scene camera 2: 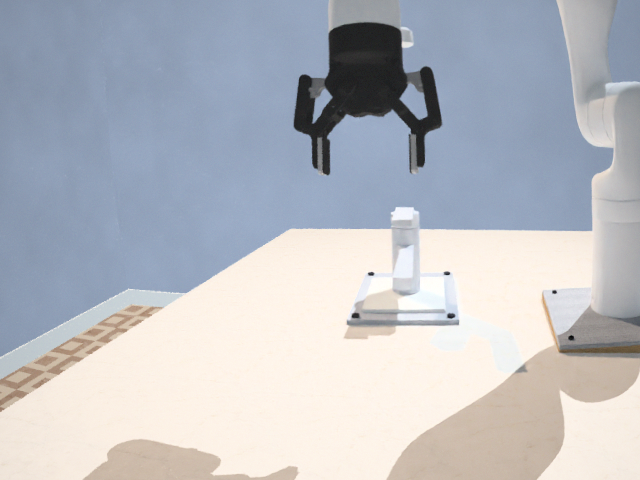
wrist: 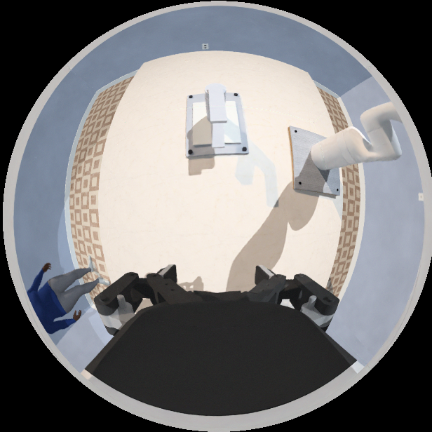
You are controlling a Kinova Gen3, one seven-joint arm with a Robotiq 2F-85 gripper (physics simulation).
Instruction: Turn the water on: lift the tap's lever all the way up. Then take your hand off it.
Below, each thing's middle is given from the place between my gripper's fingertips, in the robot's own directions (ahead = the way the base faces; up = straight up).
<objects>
My hand is 320 mm to the left of the square plate (scene camera 2: pixel 356 317), 240 mm above it and 60 mm short of it.
</objects>
